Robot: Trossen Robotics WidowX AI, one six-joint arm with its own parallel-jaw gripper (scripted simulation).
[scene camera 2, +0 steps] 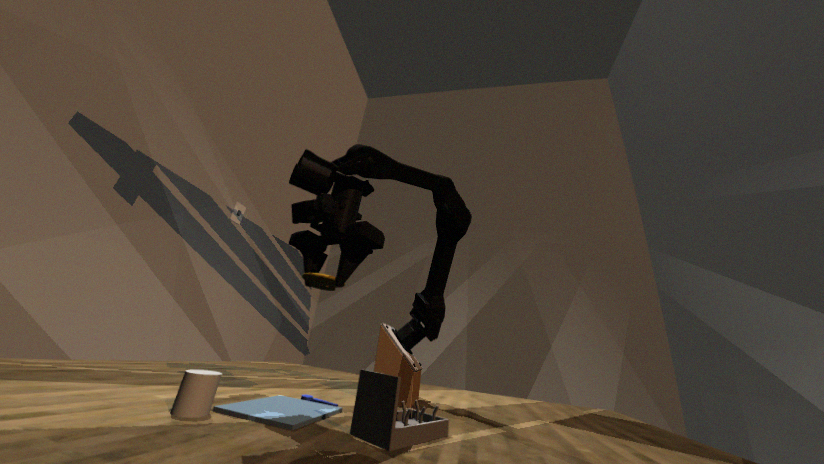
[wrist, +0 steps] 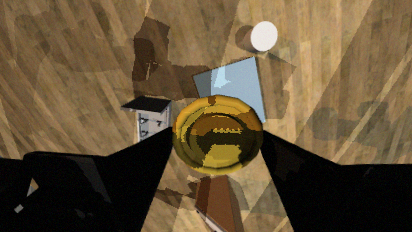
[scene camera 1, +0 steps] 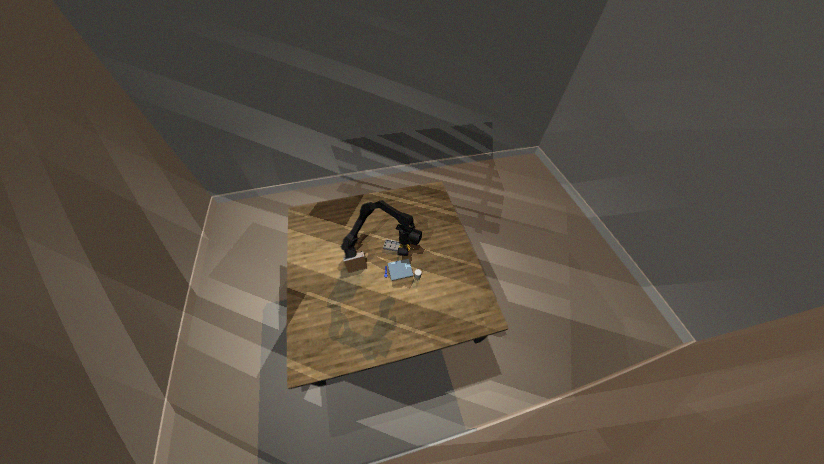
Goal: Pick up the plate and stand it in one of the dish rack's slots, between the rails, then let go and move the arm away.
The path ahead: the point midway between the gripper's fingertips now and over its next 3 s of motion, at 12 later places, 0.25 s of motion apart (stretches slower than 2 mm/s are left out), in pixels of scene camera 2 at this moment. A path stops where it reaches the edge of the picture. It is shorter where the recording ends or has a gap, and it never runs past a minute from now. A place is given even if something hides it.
My gripper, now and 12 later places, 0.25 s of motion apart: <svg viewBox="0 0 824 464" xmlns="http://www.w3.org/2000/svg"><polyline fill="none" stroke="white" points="322,286 345,287 367,289 387,293 406,299 423,305 436,312 442,316 439,321 430,332 419,340 410,346 402,350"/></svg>
